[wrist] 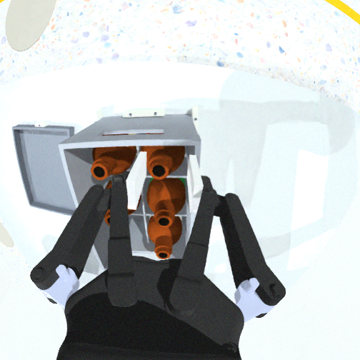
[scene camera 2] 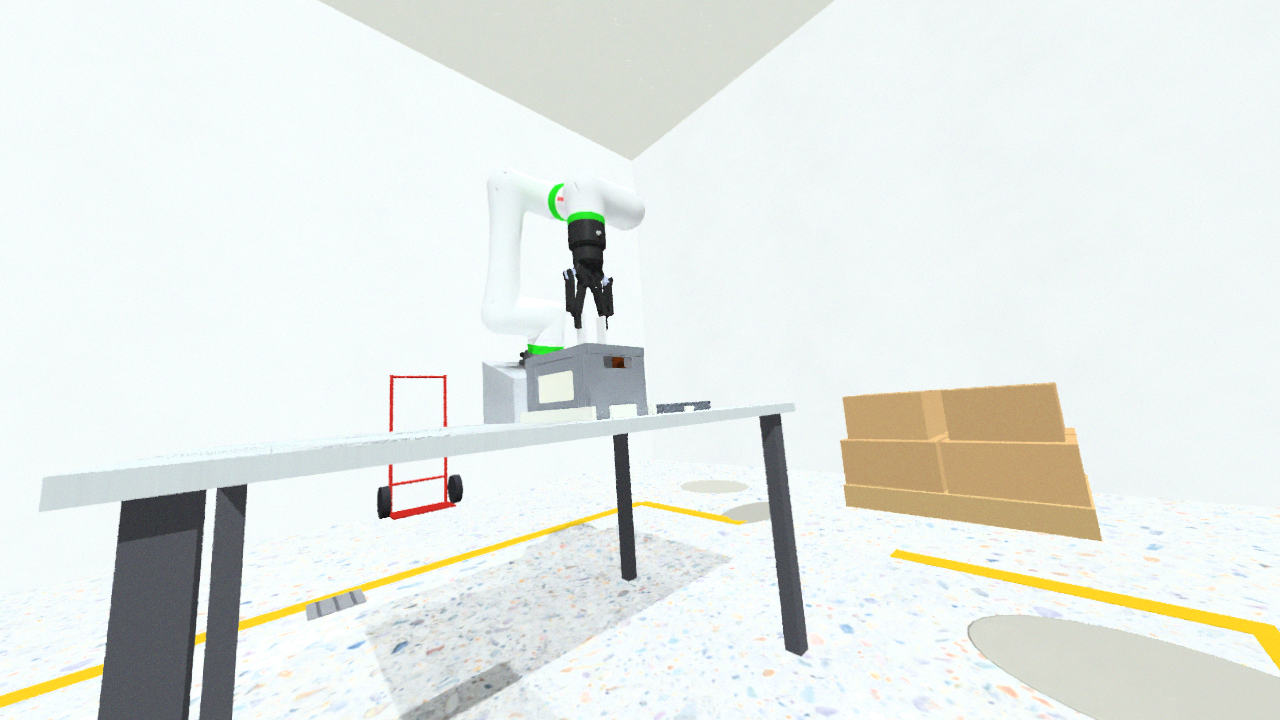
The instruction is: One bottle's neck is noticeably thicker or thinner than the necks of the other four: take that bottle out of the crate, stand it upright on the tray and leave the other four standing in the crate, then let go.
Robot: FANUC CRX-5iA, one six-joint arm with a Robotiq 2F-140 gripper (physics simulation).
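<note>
The grey crate stands on the table with five orange-brown bottles upright in it. In the wrist view, one bottle is at the far left, another at the far right, a third in the middle right, a fourth at the near right. A fifth bottle is mostly hidden by a finger. The far-right bottle's neck looks somewhat wider. My gripper is partly open and empty, above the crate; its pads appear around the right column. The grey tray lies beside the crate.
The white table carries the crate and tray. The crate's rim and inner dividers surround the bottles. A red hand truck stands behind the table, and stacked cardboard boxes are at the right.
</note>
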